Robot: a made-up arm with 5 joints. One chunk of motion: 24 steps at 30 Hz.
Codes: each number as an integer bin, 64 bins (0 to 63) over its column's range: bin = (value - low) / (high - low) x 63, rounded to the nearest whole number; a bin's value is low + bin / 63 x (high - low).
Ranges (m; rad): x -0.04..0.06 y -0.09..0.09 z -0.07..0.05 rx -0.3..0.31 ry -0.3..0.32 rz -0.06..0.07
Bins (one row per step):
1: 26 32 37 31 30 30
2: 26 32 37 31 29 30
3: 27 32 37 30 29 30
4: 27 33 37 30 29 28
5: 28 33 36 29 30 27
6: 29 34 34 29 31 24
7: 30 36 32 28 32 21
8: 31 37 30 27 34 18
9: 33 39 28 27 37 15
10: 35 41 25 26 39 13
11: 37 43 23 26 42 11
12: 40 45 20 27 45 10
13: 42 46 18 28 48 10
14: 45 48 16 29 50 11
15: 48 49 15 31 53 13
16: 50 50 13 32 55 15
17: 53 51 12 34 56 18
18: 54 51 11 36 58 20
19: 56 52 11 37 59 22
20: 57 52 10 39 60 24
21: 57 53 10 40 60 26
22: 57 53 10 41 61 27
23: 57 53 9 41 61 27
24: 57 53 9 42 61 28
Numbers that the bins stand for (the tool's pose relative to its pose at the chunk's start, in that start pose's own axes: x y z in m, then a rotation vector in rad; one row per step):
1: 0.0013 0.0014 0.0005 0.0002 -0.0048 0.0019
2: 0.0013 0.0014 0.0005 0.0002 -0.0146 0.0019
3: 0.0029 0.0014 0.0005 -0.0095 -0.0146 0.0019
4: 0.0029 0.0043 0.0005 -0.0095 -0.0146 -0.0022
5: 0.0044 0.0043 -0.0014 -0.0192 -0.0048 -0.0043
6: 0.0060 0.0071 -0.0052 -0.0192 0.0051 -0.0105
7: 0.0076 0.0129 -0.0090 -0.0289 0.0149 -0.0167
8: 0.0092 0.0157 -0.0129 -0.0386 0.0346 -0.0229
9: 0.0124 0.0214 -0.0167 -0.0386 0.0641 -0.0290
10: 0.0156 0.0271 -0.0224 -0.0483 0.0838 -0.0332
11: 0.0187 0.0329 -0.0262 -0.0483 0.1133 -0.0373
12: 0.0235 0.0386 -0.0319 -0.0386 0.1429 -0.0394
13: 0.0267 0.0414 -0.0357 -0.0289 0.1724 -0.0394
14: 0.0314 0.0471 -0.0395 -0.0192 0.1921 -0.0373
15: 0.0362 0.0500 -0.0414 0.0002 0.2216 -0.0332
16: 0.0394 0.0529 -0.0452 0.0098 0.2413 -0.0290
17: 0.0441 0.0557 -0.0471 0.0292 0.2511 -0.0229
18: 0.0457 0.0557 -0.0490 0.0486 0.2708 -0.0187
19: 0.0489 0.0586 -0.0490 0.0583 0.2806 -0.0146
20: 0.0505 0.0586 -0.0510 0.0776 0.2905 -0.0105
21: 0.0505 0.0614 -0.0510 0.0873 0.2905 -0.0063
22: 0.0505 0.0614 -0.0510 0.0970 0.3003 -0.0043
23: 0.0505 0.0614 -0.0529 0.0970 0.3003 -0.0043
24: 0.0505 0.0614 -0.0529 0.1067 0.3003 -0.0022

